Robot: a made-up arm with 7 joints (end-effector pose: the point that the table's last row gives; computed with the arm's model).
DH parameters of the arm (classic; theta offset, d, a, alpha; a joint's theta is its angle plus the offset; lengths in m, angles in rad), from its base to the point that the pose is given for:
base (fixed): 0.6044 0 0.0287 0
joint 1: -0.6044 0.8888 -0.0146 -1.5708
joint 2: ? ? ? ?
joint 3: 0 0.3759 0.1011 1.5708
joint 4: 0 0.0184 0.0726 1.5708
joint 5: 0 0.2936 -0.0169 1.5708
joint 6: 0 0.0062 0.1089 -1.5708
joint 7: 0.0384 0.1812 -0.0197 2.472
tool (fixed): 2.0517 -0.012 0 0
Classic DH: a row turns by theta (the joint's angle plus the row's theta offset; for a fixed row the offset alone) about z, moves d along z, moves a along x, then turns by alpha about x.
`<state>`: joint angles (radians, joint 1 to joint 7).
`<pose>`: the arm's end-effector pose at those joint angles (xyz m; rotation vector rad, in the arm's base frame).
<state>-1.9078 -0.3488 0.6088 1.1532 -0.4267 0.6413 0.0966</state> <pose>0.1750 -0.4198 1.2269 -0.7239 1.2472 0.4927</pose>
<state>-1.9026 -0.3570 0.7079 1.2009 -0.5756 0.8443 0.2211</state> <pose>0.2000 -0.4005 1.2193 -0.6206 1.3740 0.4950</pose>
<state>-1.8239 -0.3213 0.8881 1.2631 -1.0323 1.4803 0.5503</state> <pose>0.1840 -0.3510 1.2286 -0.3321 1.8380 0.2026</pose>
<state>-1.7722 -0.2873 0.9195 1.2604 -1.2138 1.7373 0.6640</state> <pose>0.1637 -0.3321 1.2498 -0.2575 2.0152 -0.0179</pose>
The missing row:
joint 2: 0 -0.0013 -0.018 1.5708
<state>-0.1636 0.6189 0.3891 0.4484 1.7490 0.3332 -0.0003</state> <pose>0.2803 0.0984 0.6507 0.7263 0.6892 0.5503</pose>
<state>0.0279 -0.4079 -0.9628 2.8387 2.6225 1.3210 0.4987</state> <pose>-0.2967 0.0373 1.6855 -0.4515 -2.2215 1.8063</pose>
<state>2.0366 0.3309 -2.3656 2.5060 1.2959 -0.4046 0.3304</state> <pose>0.1183 0.0056 1.7417 -0.8487 -2.0309 -0.1314</pose>
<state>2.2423 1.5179 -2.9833 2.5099 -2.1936 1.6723 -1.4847</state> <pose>-0.5900 0.5338 1.1364 -0.1804 1.5907 -0.4709</pose>
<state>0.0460 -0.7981 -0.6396 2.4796 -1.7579 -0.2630 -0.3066</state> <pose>-0.3172 -0.1194 1.6487 -2.2585 1.9425 -0.8981</pose>
